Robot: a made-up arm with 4 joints. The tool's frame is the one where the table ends. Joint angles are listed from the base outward.
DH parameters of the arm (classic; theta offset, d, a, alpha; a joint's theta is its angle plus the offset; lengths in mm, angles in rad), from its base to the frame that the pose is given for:
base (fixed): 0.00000 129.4 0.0 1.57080
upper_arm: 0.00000 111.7 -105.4 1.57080
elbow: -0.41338 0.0 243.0 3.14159
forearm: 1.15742 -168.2 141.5 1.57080
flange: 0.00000 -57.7 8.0 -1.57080
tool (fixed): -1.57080 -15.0 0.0 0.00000
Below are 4 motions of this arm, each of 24 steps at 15 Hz.
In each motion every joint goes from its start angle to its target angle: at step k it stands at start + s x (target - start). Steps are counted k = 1, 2, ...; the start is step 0. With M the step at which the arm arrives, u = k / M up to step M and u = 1 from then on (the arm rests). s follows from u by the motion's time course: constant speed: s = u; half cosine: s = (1 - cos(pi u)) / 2; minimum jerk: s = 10 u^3 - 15 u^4 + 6 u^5.
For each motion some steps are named. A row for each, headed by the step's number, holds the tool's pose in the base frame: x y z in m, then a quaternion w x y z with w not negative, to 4 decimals.
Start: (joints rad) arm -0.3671 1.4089 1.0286 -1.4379
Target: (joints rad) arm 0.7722 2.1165 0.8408 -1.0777
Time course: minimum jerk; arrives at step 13
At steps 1, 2, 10, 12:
1: -0.0439 -0.1759 -0.0445 0.7044 -0.6613 0.2567 -0.0249
2: -0.0395 -0.1780 -0.0456 0.7081 -0.6577 0.2534 -0.0434
10: 0.0974 -0.2526 -0.0259 0.7606 -0.2503 0.0475 -0.5971
12: 0.1068 -0.2587 -0.0209 0.7542 -0.1924 0.0246 -0.6273

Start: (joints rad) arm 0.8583 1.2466 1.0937 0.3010
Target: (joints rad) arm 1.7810 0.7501 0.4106 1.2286
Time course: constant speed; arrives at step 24
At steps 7, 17, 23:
7: 0.1843 -0.1012 0.1061 0.7911 0.2901 -0.5346 0.0659
17: 0.1758 -0.0560 0.2183 0.5943 0.4185 -0.6502 0.2212
23: 0.1435 -0.0282 0.2754 0.4551 0.4605 -0.6846 0.3349

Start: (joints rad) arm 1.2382 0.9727 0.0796 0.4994
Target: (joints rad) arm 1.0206 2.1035 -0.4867 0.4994
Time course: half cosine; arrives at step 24
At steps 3, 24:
3: 0.2305 -0.1126 0.2482 0.6368 0.4367 -0.5892 -0.2381
24: 0.1495 -0.4554 0.0335 0.1140 0.5141 -0.3363 -0.7807

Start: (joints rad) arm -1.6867 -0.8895 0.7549 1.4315
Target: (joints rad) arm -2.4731 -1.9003 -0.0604 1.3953
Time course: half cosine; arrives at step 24
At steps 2, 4, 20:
2: -0.1355 0.0541 0.3464 0.0232 -0.7102 -0.7029 -0.0307
4: -0.1250 0.0553 0.3627 0.0398 -0.7111 -0.7016 -0.0208
20: 0.1892 -0.0178 0.5127 0.3115 -0.7057 -0.6174 0.1540

